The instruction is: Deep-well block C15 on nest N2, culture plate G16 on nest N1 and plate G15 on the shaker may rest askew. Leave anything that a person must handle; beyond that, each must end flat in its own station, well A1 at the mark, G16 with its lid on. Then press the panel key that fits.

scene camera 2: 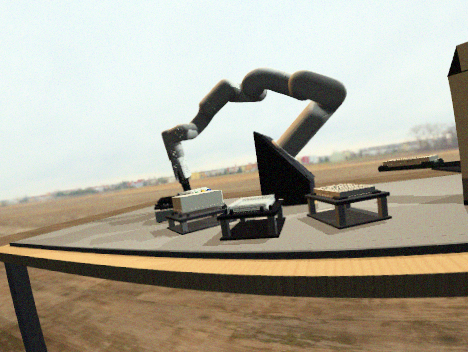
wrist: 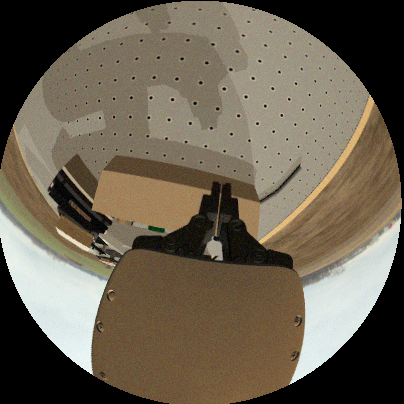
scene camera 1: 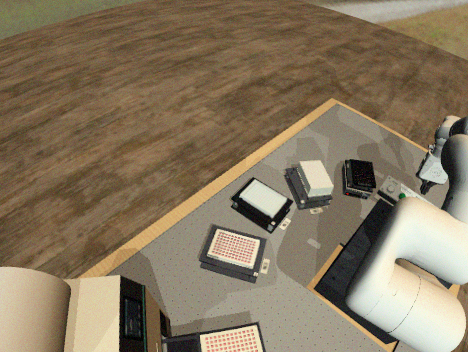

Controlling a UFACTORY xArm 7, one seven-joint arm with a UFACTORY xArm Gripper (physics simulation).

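Note:
My gripper (scene camera 1: 425, 189) (scene camera 2: 186, 188) (wrist: 219, 194) is shut and empty, its tips close to the control panel (scene camera 1: 388, 187) (wrist: 145, 195). Contact cannot be told. A green key (scene camera 1: 402, 195) (wrist: 156, 228) shows on the panel. A tall white block (scene camera 1: 315, 177) (scene camera 2: 197, 202) sits on a dark nest (scene camera 1: 294, 187), offset from its frame in scene camera 1. A pale, seemingly lidded plate (scene camera 1: 263, 197) (scene camera 2: 251, 203) lies on a black nest (scene camera 1: 239, 206) (scene camera 2: 225, 229). A black plate (scene camera 1: 361, 173) rests on the shaker (scene camera 1: 356, 193). Labels, A1 marks and slight tilts are unreadable.
A red-welled plate (scene camera 1: 234, 247) (scene camera 2: 345, 189) sits on another nest (scene camera 1: 225, 270) (scene camera 2: 382, 206). A similar plate (scene camera 1: 232, 341) lies beside the large beige device (scene camera 1: 95, 315) at the lower left. The arm's black base (scene camera 2: 280, 175) stands behind the nests in scene camera 2.

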